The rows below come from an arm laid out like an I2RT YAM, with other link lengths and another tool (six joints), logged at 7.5 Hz.
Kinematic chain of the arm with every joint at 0, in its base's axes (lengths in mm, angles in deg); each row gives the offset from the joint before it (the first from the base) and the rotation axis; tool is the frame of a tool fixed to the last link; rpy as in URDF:
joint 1: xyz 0 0 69.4 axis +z
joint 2: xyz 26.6 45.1 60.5 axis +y
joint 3: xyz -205.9 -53.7 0 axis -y
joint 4: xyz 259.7 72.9 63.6 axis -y
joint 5: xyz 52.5 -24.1 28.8 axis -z
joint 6: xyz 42 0 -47.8 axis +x
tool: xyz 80 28 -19 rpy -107.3 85.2 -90
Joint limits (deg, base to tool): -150..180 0..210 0..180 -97..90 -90..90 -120..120
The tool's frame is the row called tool.
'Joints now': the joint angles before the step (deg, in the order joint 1, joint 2, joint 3, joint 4, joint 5, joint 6). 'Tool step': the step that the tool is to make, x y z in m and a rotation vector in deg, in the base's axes. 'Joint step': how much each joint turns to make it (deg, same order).
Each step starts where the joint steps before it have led.
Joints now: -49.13 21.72 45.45 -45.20 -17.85 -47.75
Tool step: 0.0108 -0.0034 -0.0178 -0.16 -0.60 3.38
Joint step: -0.01 -0.53 -5.06 4.73 -3.28 -0.97
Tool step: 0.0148 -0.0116 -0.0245 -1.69 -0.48 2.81
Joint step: 0.00 1.00 -6.47 8.37 -2.36 -1.83
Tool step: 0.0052 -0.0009 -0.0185 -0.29 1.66 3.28
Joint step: 0.00 1.18 -3.07 2.22 -2.53 -2.80
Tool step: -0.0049 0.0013 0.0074 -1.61 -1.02 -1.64
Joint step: 0.03 -2.93 0.09 -0.97 1.66 0.38
